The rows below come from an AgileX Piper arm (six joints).
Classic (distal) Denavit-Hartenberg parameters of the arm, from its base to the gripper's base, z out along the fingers. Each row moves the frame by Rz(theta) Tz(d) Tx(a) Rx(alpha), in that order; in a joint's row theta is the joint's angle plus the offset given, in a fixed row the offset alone. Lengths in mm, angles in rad.
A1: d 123  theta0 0  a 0  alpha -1.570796
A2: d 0  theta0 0.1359  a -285  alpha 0
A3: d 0  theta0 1.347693  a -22  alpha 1.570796
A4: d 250.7  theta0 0  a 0  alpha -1.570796
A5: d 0  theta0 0  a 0  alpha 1.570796
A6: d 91  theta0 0  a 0  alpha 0
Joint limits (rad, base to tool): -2.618..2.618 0..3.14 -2.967..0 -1.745..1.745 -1.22..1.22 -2.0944..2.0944
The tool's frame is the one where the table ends.
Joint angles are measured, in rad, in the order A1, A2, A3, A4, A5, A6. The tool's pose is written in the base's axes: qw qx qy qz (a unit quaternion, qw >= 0); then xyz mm. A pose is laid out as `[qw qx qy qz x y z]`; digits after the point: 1 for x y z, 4 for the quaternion.
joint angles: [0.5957 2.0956 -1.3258 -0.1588 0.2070 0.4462]
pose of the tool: [0.3094 -0.1377 0.9319 0.1299 366.5 244.9 136.4]
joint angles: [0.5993 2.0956 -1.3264 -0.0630 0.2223 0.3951]
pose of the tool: [0.2953 -0.1229 0.9369 0.1413 363.8 247.0 135.6]
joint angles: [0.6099 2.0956 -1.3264 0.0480 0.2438 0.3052]
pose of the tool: [0.2786 -0.1239 0.9403 0.1515 358.5 251.8 134.4]
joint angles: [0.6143 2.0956 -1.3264 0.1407 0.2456 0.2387]
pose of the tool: [0.2714 -0.1184 0.9408 0.1648 356.2 255.1 134.4]
